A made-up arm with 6 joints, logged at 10 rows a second.
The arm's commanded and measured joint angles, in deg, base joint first. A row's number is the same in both.
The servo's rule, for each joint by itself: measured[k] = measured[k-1] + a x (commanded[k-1-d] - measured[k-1]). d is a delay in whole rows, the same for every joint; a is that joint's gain. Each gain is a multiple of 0.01, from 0.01 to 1. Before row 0 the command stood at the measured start. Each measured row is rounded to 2 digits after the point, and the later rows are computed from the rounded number. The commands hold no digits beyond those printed.
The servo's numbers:
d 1
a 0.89 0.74 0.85 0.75 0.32 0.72
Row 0, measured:
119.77 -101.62 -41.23 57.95 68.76 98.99
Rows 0 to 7, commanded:
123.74 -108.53 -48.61 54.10 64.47 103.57
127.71 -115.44 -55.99 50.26 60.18 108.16
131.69 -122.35 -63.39 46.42 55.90 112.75
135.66 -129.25 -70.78 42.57 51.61 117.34
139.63 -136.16 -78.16 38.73 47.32 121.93
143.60 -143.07 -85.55 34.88 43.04 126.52
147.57 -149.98 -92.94 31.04 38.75 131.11
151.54 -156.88 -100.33 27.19 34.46 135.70
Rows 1 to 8, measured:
119.77 -101.62 -41.23 57.95 68.76 98.99
123.30 -106.73 -47.50 55.06 67.39 102.29
127.22 -113.18 -54.72 51.46 65.08 106.52
131.20 -119.97 -62.09 47.68 62.14 111.01
135.17 -126.84 -69.48 43.85 58.77 115.57
139.14 -133.74 -76.86 40.01 55.11 120.15
143.11 -140.64 -84.25 36.16 51.25 124.74
147.08 -147.55 -91.64 32.32 47.25 129.33

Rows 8 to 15, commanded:
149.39 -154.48 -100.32 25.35 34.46 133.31
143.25 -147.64 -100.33 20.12 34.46 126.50
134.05 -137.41 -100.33 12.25 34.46 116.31
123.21 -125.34 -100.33 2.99 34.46 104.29
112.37 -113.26 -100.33 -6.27 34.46 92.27
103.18 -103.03 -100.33 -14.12 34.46 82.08
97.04 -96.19 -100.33 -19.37 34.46 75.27
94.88 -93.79 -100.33 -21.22 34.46 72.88
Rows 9 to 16, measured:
151.05 -154.45 -99.03 28.47 43.16 133.92
149.57 -154.47 -100.13 26.13 40.38 133.48
143.95 -149.42 -100.30 21.62 38.49 128.45
135.14 -140.53 -100.33 14.59 37.20 119.71
124.52 -129.29 -100.33 5.89 36.32 108.61
113.71 -117.43 -100.33 -3.23 35.72 96.85
104.34 -106.77 -100.33 -11.40 35.32 86.22
97.84 -98.94 -100.33 -17.38 35.04 78.34

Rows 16 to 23, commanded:
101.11 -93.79 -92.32 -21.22 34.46 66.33
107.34 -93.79 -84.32 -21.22 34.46 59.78
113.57 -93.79 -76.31 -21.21 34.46 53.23
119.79 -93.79 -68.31 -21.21 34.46 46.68
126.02 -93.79 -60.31 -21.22 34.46 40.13
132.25 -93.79 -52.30 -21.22 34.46 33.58
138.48 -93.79 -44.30 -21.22 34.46 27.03
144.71 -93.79 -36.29 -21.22 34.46 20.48
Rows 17 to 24, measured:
95.21 -95.13 -100.33 -20.26 34.85 74.41
100.46 -94.14 -93.52 -20.98 34.73 68.59
106.58 -93.88 -85.70 -21.16 34.64 62.25
112.80 -93.81 -77.72 -21.20 34.58 55.76
119.02 -93.80 -69.72 -21.21 34.54 49.22
125.25 -93.79 -61.72 -21.22 34.51 42.68
131.48 -93.79 -53.71 -21.22 34.49 36.13
137.71 -93.79 -45.71 -21.22 34.48 29.58

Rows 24 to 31, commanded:
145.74 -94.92 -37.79 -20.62 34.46 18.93
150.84 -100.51 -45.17 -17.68 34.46 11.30
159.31 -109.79 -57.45 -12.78 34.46 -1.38
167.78 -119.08 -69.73 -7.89 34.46 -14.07
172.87 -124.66 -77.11 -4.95 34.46 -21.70
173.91 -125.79 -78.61 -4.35 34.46 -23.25
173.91 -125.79 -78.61 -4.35 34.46 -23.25
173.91 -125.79 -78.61 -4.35 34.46 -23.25
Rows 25 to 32, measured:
143.94 -93.79 -37.70 -21.22 34.47 23.03
145.54 -94.63 -37.78 -20.77 34.47 20.08
150.26 -98.98 -44.06 -18.45 34.47 13.76
158.31 -106.98 -55.44 -14.20 34.47 2.86
166.74 -115.93 -67.59 -9.47 34.47 -9.33
172.20 -122.39 -75.68 -6.08 34.47 -18.24
173.72 -124.91 -78.17 -4.78 34.47 -21.85
173.89 -125.56 -78.54 -4.46 34.47 -22.86

